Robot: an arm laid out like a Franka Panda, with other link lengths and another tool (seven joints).
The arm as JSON. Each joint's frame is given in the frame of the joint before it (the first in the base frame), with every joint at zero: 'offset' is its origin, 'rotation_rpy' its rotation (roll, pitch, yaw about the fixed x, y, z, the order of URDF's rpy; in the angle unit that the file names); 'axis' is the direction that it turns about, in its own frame. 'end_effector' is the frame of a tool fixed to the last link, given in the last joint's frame.
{
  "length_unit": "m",
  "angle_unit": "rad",
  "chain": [
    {
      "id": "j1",
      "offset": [
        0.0,
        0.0,
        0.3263
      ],
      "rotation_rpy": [
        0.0,
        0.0,
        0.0
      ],
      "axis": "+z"
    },
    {
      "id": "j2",
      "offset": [
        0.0,
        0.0,
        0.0
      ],
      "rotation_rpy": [
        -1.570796,
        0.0,
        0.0
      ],
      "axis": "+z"
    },
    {
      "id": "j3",
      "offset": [
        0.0,
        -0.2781,
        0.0
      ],
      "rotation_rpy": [
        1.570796,
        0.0,
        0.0
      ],
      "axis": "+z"
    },
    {
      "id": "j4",
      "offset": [
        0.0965,
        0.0,
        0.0
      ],
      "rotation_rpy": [
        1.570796,
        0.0,
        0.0
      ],
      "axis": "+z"
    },
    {
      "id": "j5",
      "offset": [
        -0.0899,
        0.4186,
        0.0
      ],
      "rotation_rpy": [
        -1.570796,
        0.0,
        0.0
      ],
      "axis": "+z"
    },
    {
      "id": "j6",
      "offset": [
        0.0,
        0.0,
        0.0
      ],
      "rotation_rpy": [
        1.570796,
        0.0,
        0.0
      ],
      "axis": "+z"
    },
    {
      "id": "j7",
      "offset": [
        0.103,
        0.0,
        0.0
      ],
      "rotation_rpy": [
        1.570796,
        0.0,
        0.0
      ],
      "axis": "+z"
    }
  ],
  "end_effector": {
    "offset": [
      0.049,
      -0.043,
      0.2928
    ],
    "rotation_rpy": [
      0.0,
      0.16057,
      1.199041
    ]
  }
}
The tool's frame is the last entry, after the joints.
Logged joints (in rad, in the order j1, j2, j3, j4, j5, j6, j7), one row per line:
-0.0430 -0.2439 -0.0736 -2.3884 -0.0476 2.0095 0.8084
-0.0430 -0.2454 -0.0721 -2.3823 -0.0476 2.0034 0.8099
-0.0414 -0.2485 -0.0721 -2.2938 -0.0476 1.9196 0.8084
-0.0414 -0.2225 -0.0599 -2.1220 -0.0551 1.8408 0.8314
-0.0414 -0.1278 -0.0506 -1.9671 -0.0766 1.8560 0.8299
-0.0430 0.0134 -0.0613 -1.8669 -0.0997 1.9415 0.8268
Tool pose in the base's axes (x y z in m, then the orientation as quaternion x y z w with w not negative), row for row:
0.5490 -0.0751 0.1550 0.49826 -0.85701 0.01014 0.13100
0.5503 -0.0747 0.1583 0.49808 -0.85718 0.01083 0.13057
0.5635 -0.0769 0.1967 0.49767 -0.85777 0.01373 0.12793
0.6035 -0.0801 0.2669 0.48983 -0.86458 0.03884 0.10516
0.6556 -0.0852 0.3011 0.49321 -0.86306 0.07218 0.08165
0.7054 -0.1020 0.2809 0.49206 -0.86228 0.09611 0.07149
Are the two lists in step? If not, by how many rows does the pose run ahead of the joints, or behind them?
They are in step.
